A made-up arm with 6 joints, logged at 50 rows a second.
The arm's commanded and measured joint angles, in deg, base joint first. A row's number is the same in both.
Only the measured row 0 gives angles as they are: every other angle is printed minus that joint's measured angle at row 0.
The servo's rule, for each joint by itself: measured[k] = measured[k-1] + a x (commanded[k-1-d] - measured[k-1]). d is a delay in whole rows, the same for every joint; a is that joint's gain. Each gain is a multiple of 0.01, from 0.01 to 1. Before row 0 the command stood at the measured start. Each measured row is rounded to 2 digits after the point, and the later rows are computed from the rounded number. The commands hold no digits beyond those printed.
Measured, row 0: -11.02 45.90 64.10 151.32 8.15 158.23
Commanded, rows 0 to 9: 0.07 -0.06 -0.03 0.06 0.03 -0.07; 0.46 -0.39 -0.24 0.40 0.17 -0.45; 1.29 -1.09 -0.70 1.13 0.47 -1.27; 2.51 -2.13 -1.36 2.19 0.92 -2.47; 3.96 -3.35 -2.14 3.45 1.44 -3.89; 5.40 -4.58 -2.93 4.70 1.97 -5.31; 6.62 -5.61 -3.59 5.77 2.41 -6.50; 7.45 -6.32 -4.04 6.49 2.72 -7.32; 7.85 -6.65 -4.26 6.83 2.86 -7.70; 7.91 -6.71 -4.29 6.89 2.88 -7.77
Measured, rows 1 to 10: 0.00 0.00 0.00 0.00 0.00 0.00; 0.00 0.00 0.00 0.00 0.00 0.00; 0.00 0.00 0.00 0.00 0.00 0.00; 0.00 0.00 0.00 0.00 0.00 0.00; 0.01 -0.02 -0.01 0.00 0.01 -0.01; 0.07 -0.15 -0.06 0.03 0.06 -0.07; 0.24 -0.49 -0.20 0.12 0.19 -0.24; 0.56 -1.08 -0.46 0.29 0.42 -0.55; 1.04 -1.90 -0.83 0.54 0.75 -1.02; 1.65 -2.86 -1.29 0.87 1.14 -1.62
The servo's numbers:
d 4
a 0.14 0.36 0.22 0.08 0.32 0.14

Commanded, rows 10 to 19: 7.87 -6.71 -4.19 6.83 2.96 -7.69; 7.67 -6.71 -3.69 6.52 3.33 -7.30; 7.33 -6.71 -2.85 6.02 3.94 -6.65; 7.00 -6.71 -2.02 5.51 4.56 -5.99; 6.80 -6.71 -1.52 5.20 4.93 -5.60; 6.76 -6.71 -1.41 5.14 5.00 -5.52; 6.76 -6.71 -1.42 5.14 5.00 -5.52; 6.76 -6.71 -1.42 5.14 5.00 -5.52; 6.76 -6.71 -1.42 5.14 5.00 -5.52; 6.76 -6.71 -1.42 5.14 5.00 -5.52
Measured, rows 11 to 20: 2.35 -3.85 -1.80 1.26 1.55 -2.30; 3.06 -4.74 -2.29 1.68 1.92 -3.00; 3.73 -5.43 -2.72 2.09 2.22 -3.66; 4.32 -5.89 -3.07 2.47 2.43 -4.24; 4.82 -6.19 -3.32 2.82 2.60 -4.72; 5.22 -6.38 -3.40 3.12 2.83 -5.08; 5.52 -6.50 -3.28 3.35 3.19 -5.30; 5.73 -6.58 -3.00 3.52 3.63 -5.40; 5.88 -6.63 -2.67 3.65 4.05 -5.43; 6.00 -6.66 -2.39 3.77 4.35 -5.44
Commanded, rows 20 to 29: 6.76 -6.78 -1.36 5.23 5.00 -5.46; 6.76 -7.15 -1.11 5.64 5.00 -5.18; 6.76 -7.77 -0.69 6.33 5.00 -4.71; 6.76 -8.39 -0.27 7.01 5.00 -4.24; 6.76 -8.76 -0.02 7.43 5.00 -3.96; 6.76 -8.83 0.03 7.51 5.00 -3.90; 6.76 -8.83 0.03 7.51 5.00 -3.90; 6.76 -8.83 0.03 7.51 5.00 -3.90; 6.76 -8.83 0.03 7.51 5.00 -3.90; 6.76 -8.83 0.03 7.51 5.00 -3.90
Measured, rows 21 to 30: 6.11 -6.68 -2.18 3.88 4.56 -5.45; 6.20 -6.69 -2.01 3.98 4.70 -5.46; 6.28 -6.70 -1.88 4.07 4.80 -5.47; 6.35 -6.70 -1.78 4.16 4.86 -5.48; 6.41 -6.73 -1.69 4.25 4.90 -5.48; 6.46 -6.88 -1.56 4.36 4.93 -5.44; 6.50 -7.20 -1.37 4.52 4.95 -5.34; 6.54 -7.63 -1.13 4.72 4.97 -5.19; 6.57 -8.04 -0.89 4.94 4.98 -5.02; 6.60 -8.32 -0.69 5.15 4.99 -4.86
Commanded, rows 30 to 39: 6.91 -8.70 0.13 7.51 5.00 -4.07; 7.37 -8.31 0.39 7.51 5.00 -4.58; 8.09 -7.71 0.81 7.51 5.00 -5.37; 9.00 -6.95 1.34 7.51 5.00 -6.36; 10.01 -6.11 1.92 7.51 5.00 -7.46; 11.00 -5.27 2.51 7.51 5.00 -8.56; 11.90 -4.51 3.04 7.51 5.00 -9.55; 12.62 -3.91 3.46 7.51 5.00 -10.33; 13.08 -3.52 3.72 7.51 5.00 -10.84; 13.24 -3.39 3.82 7.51 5.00 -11.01
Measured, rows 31 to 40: 6.62 -8.50 -0.53 5.34 4.99 -4.73; 6.64 -8.62 -0.41 5.51 4.99 -4.61; 6.66 -8.70 -0.31 5.67 4.99 -4.51; 6.67 -8.75 -0.24 5.82 4.99 -4.42; 6.70 -8.73 -0.16 5.96 4.99 -4.37; 6.79 -8.58 -0.04 6.08 4.99 -4.40; 6.97 -8.27 0.15 6.19 4.99 -4.54; 7.25 -7.79 0.41 6.30 4.99 -4.79; 7.64 -7.19 0.74 6.40 4.99 -5.16; 8.11 -6.50 1.13 6.49 4.99 -5.64
